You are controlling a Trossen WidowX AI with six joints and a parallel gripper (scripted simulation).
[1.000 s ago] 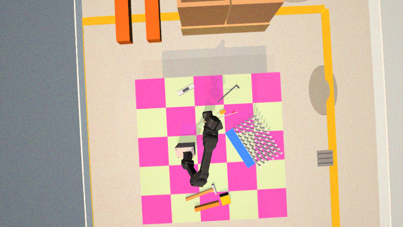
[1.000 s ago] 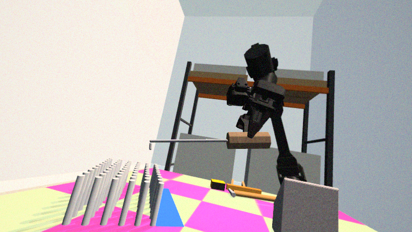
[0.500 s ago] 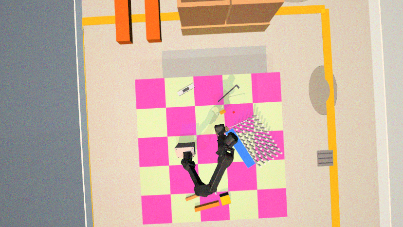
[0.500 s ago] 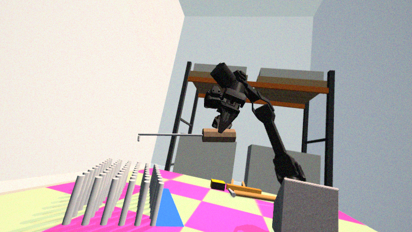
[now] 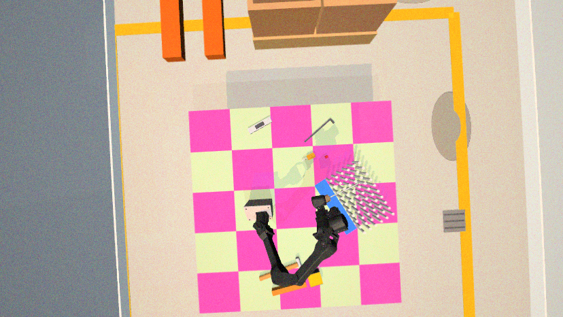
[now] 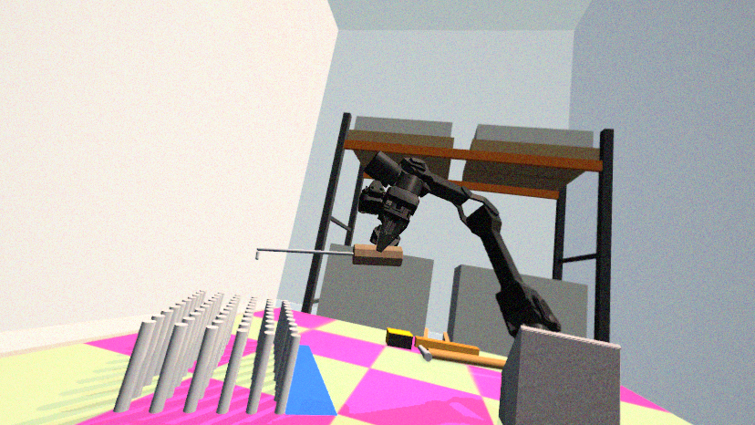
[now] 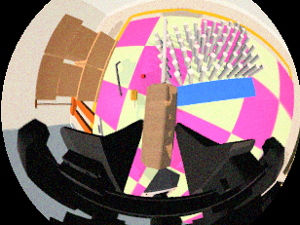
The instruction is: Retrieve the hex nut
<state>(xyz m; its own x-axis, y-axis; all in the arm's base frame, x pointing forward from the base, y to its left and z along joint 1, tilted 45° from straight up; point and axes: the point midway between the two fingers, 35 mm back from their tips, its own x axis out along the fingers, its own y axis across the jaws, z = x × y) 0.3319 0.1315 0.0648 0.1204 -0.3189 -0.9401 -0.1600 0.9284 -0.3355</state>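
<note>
Right now my gripper tip is 13 cm short of the blue taped strip, 11 cm to the left of it and 26 cm above it. The rest, counted from my gripper tip: orange-handled tool 1 cm ahead, 23 cm to the left, 24 cm below; then grey block 28 cm behind, 47 cm to the left, 24 cm below; then red piece 11 cm ahead, 21 cm to the left, 25 cm below.
</note>
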